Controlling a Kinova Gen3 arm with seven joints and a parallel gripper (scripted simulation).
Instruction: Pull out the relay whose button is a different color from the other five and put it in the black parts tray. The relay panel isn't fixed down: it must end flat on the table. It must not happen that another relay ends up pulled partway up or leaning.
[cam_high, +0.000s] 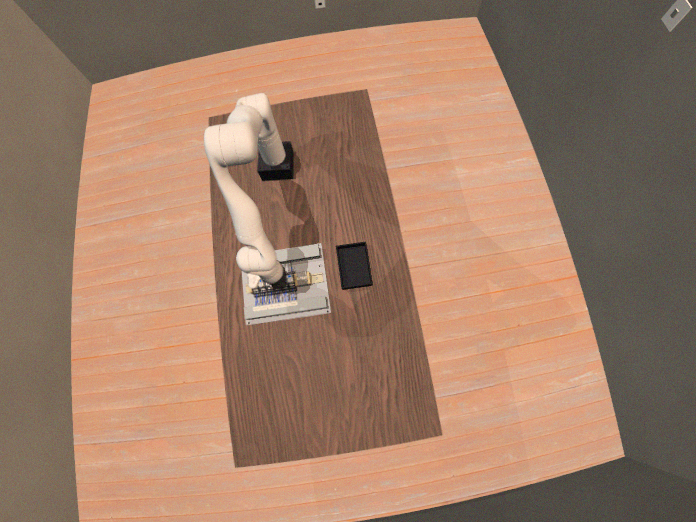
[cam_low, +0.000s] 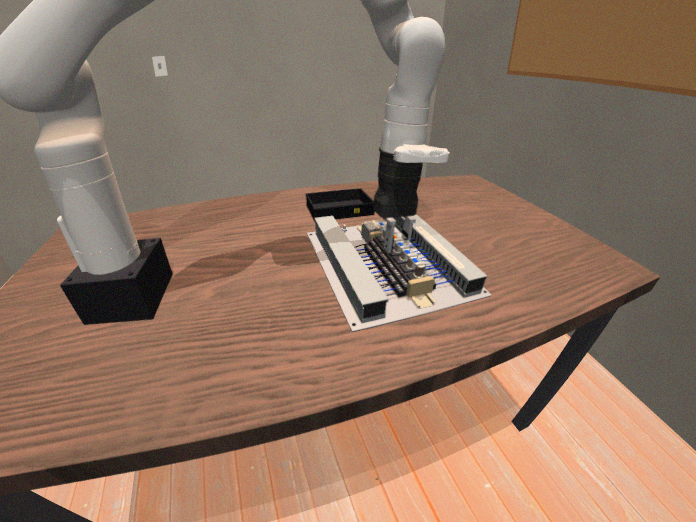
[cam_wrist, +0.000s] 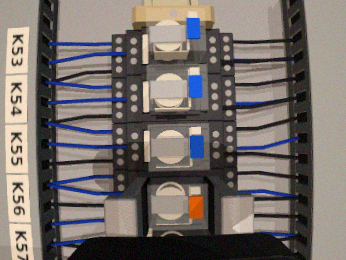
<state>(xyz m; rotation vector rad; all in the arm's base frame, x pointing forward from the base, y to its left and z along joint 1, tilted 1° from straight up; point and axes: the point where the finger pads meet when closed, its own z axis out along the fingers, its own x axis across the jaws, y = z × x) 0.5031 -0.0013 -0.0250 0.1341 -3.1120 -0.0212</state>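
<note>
My hand is 1 cm above the grey relay. The rest, counted from my hand: relay panel 3 cm below, 2 cm to the left; then black parts tray 29 cm to the left, 5 cm behind, 4 cm below.
</note>
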